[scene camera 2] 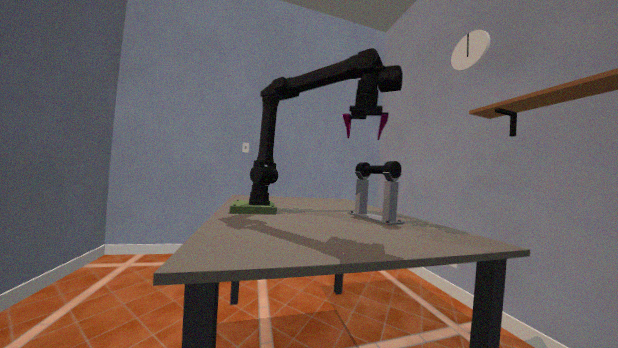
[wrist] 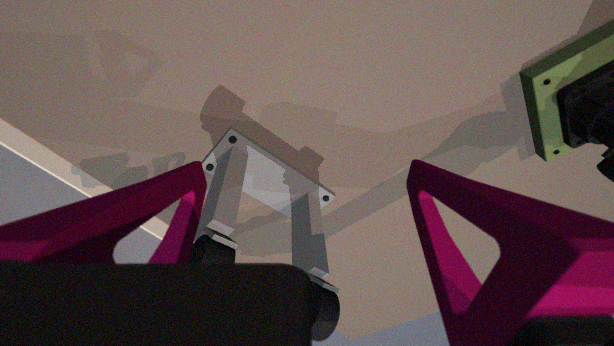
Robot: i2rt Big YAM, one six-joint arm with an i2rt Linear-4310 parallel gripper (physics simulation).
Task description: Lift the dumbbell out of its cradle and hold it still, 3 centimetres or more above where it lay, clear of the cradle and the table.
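Frame: origin at the arm's base, x up, y left, z back, level; centimetres.
Seen in the pictures: gripper, fingertip midpoint: [scene camera 2: 362,139] [wrist: 306,172]; arm's base, link origin: [scene camera 2: 258,203] [wrist: 590,104].
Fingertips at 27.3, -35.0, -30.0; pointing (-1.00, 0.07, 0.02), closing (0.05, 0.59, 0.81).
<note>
Pixels of each thing's top centre, then the offset from my fingertips to it, as dx, dy, dz. "*": a spot on its surface instead. Level surfaces: height alone.
- black dumbbell, top centre: [wrist: 262,320] [scene camera 2: 377,161] -5.0, +17.7, -19.0
- head, surface spot: [wrist: 326,311] * -6.9, +24.5, -14.5
- grey cradle, top centre: [wrist: 264,283] [scene camera 2: 376,172] -9.7, +17.7, -19.0
- grey table, surface height: dx -30.2
A black dumbbell [scene camera 2: 377,169] lies level across the top of its cradle, one head over each post. In the wrist view one head [wrist: 326,311] and part of the other show low in the picture, and the black gripper body hides its handle. The grey cradle [scene camera 2: 390,202] [wrist: 308,237] has two upright posts on a flat base plate and stands on the table. My gripper [scene camera 2: 364,138] [wrist: 306,172], with magenta fingers, is wide open and empty. It points down and hangs above the dumbbell, apart from it.
The grey table [scene camera 2: 300,245] [wrist: 375,60] carries the arm's green base plate [scene camera 2: 253,208] [wrist: 545,115], left of the cradle in the scene view. A wooden shelf [scene camera 2: 550,94] and a round clock [scene camera 2: 475,52] are on the right wall. Shadows of the arm fall across the table.
</note>
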